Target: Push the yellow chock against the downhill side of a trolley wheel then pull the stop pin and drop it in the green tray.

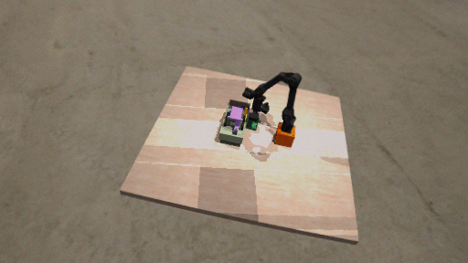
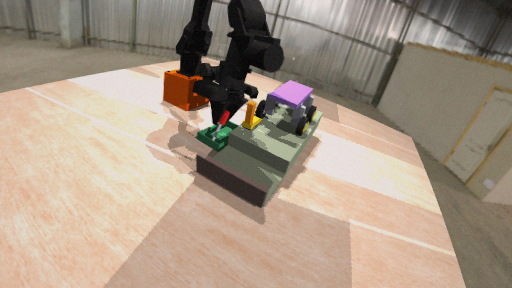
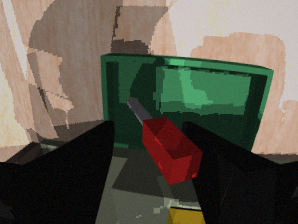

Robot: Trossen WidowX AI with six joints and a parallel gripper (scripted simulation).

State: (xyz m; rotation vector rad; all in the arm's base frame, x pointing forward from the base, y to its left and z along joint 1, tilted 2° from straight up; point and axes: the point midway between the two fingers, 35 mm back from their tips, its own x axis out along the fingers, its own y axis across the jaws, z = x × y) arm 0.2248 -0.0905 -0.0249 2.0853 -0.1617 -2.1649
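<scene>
Now: gripper tip right at the stop pin. Round my gripper tip: yellow chock 60 mm ahead, 50 mm to the left, 30 mm above; then dark raised lip 130 mm ahead, 120 mm to the right, 20 mm below; then trolley 140 mm to the left, 110 mm ahead, 60 mm above.
</scene>
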